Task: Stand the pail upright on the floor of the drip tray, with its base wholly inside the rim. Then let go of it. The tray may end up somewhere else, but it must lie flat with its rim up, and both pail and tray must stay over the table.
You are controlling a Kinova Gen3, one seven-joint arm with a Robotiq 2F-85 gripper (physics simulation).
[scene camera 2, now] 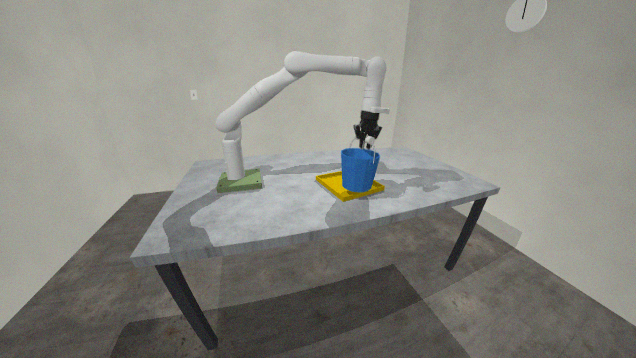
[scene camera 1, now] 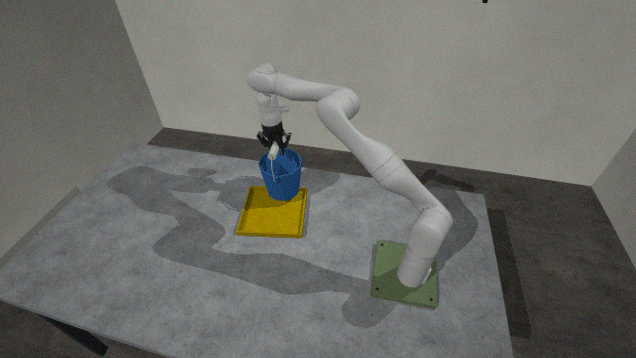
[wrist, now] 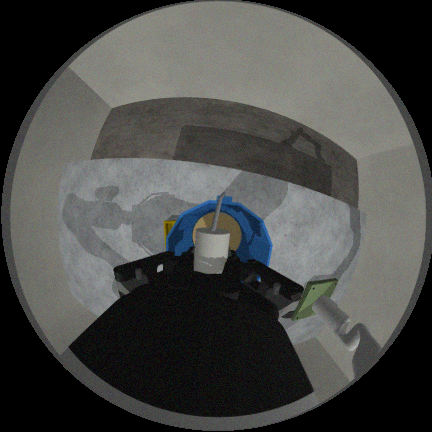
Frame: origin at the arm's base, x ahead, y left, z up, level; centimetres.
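Seen in the pictures: gripper, fingertip midpoint: (scene camera 2: 364, 149) (scene camera 1: 277, 154); arm's base, origin of the base link: (scene camera 2: 236, 176) (scene camera 1: 410, 275) (wrist: 318, 302).
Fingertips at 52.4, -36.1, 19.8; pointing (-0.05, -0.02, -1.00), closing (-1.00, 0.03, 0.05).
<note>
Pixels of each thing's top centre, then the offset from my fingertips to it, as dx, dy, dz. Level surfaces: height alone.
- yellow drip tray, middle of its top: (wrist: 206, 262) (scene camera 1: 273, 208) (scene camera 2: 349, 180) +1.4, +10.9, -20.1
- white grip, middle of its top: (wrist: 207, 288) (scene camera 1: 274, 144) (scene camera 2: 364, 134) +0.3, +1.6, +6.0
- grey table, its level: dz -22.3
The blue pail (scene camera 1: 284, 185) (scene camera 2: 358, 172) (wrist: 260, 237) is upright, with its base over the far right part of the yellow drip tray (scene camera 1: 270, 220) (scene camera 2: 328, 181) (wrist: 168, 231) in scene camera 1. The tray lies flat on the table, rim up. The base looks low and close to the tray floor near the rim; whether it touches the floor cannot be told. My gripper (scene camera 1: 274, 149) (scene camera 2: 366, 143) (wrist: 212, 251) is above the pail, shut on the white grip (scene camera 1: 273, 152) (scene camera 2: 370, 140) (wrist: 212, 240) of its raised wire handle. The pail hides the tray's far right corner area in part.
The grey table (scene camera 1: 125, 280) (scene camera 2: 280, 210) (wrist: 310, 225) carries the tray and the arm's green base plate (scene camera 1: 390, 257) (scene camera 2: 250, 180) (wrist: 320, 289). In scene camera 1 the plate is right of the tray. The table's far edge lies behind the pail.
</note>
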